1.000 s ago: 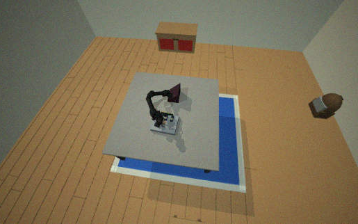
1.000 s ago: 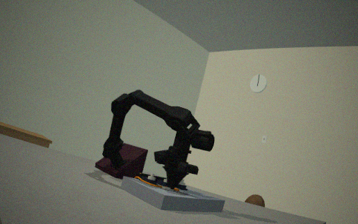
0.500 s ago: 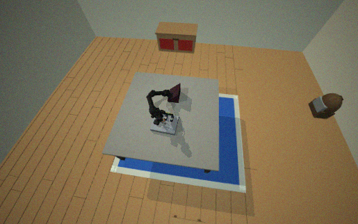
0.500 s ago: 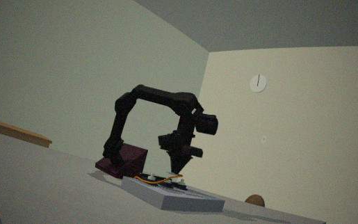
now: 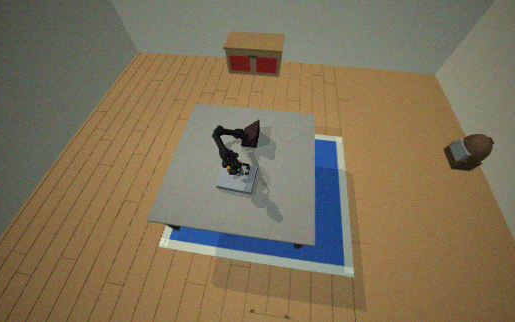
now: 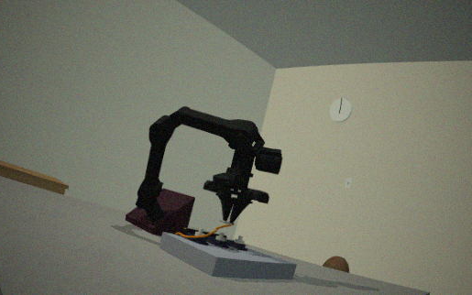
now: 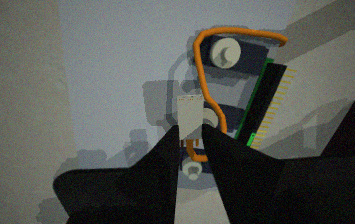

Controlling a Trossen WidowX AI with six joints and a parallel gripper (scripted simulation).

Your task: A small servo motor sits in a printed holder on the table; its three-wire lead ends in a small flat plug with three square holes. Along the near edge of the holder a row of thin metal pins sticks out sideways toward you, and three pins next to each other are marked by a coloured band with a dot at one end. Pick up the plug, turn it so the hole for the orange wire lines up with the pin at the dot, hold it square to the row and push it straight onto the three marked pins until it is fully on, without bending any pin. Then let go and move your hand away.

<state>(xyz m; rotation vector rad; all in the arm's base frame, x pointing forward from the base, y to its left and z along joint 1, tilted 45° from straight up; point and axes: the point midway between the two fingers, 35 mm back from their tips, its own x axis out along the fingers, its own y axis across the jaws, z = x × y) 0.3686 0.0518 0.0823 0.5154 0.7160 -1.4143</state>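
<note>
Now: the green band 90 mm behind my gripper tip, 40 mm to the left of it and 50 mm below it. The rest, counted from my gripper tip: grey printed holder 70 mm ahead, 10 mm to the left, 100 mm below.
</note>
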